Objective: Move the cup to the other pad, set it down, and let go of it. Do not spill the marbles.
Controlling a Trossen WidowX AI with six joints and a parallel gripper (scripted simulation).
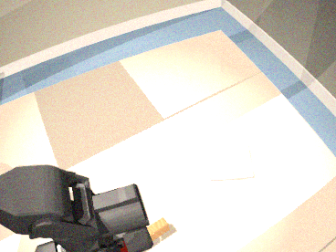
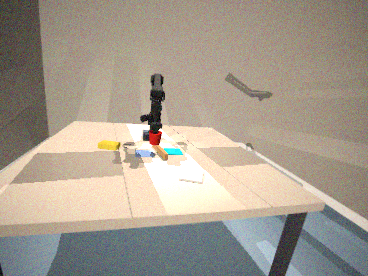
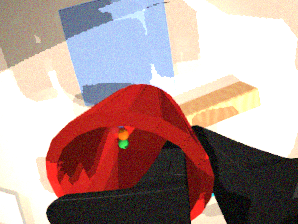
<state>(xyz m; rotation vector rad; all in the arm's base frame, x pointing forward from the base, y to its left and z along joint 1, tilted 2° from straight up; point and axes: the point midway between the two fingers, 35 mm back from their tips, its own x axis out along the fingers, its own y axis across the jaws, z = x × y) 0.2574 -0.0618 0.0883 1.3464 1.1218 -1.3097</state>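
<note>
My gripper tip is 2 cm short of the cyan pad, 12 cm to the right of it and 10 cm above it. Also, from my gripper tip: light blue pad: 3 cm ahead, 6 cm to the right, 10 cm below; wooden block: 3 cm ahead, 3 cm to the left, 8 cm below; red cup: 3 cm ahead, 1 cm to the right.
</note>
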